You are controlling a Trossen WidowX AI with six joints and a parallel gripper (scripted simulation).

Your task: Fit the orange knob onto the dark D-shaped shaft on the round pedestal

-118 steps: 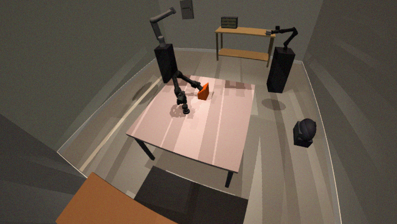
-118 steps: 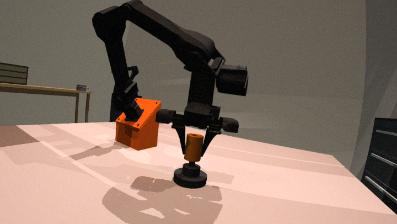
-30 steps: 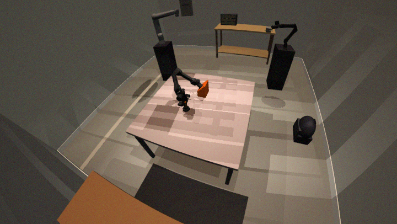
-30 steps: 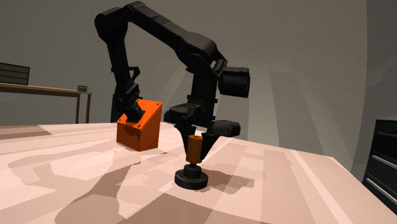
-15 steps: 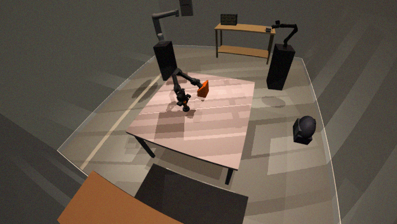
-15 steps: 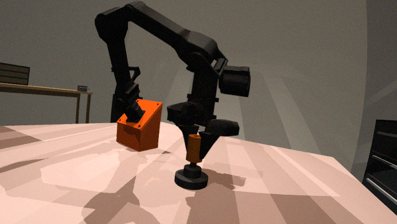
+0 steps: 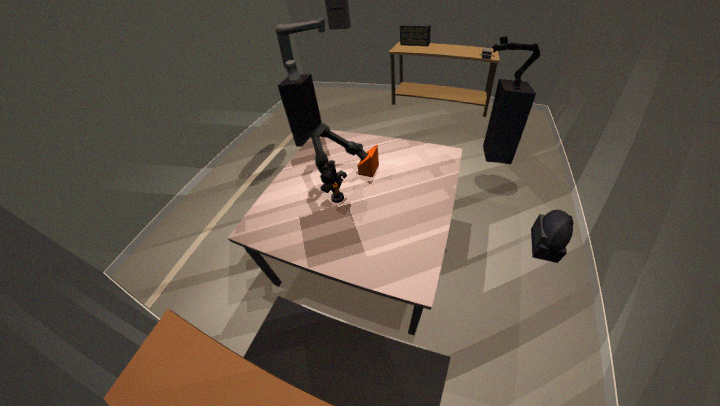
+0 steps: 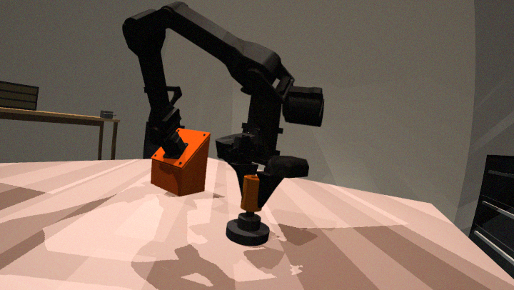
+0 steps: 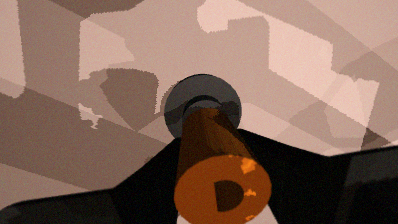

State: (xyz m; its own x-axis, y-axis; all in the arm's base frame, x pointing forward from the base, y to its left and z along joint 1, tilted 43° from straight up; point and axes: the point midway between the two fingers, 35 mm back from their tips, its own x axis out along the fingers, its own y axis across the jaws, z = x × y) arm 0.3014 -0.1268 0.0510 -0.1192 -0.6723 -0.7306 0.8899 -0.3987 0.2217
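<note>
Now: the orange knob 2 cm above my gripper tip. From my gripper tip the other things lie so: dark round pedestal 4 cm below.
</note>
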